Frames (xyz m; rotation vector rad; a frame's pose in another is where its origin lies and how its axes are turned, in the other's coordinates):
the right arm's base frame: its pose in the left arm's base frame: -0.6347 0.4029 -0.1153 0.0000 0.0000 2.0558
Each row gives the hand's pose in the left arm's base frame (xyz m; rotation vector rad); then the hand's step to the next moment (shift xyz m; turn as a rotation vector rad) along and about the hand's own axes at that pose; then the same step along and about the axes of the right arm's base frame.
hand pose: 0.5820 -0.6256 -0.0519 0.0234 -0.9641 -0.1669
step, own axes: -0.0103 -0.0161 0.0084 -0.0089 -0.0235 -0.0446
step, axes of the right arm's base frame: -0.0054 0.0195 -0.0051 -0.0347 -0.0139 -0.0349
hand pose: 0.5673 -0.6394 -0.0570 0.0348 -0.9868 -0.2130
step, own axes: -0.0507 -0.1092 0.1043 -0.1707 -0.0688 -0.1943
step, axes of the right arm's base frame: -0.0183 0.1582 0.0021 -0.0694 -0.0305 -0.2567
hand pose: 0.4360 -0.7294 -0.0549 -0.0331 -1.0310 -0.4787
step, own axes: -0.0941 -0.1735 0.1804 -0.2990 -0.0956 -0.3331
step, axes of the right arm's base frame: 0.0516 0.2618 -0.0176 -0.1022 -0.0682 -0.4409
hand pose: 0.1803 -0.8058 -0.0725 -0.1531 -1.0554 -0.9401
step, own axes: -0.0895 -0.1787 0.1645 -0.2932 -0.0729 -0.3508
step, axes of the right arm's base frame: 0.1435 0.2115 -0.0411 -0.1146 -0.0947 -0.4385
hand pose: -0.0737 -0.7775 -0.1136 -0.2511 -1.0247 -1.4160
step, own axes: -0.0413 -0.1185 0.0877 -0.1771 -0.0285 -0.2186
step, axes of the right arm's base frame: 0.1206 0.0900 -0.0281 -0.0782 -0.0713 -0.2622
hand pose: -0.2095 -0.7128 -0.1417 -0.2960 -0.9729 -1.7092
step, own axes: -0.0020 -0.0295 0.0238 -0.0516 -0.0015 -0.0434
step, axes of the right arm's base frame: 0.0332 0.0185 0.0004 -0.0104 -0.0280 -0.0605
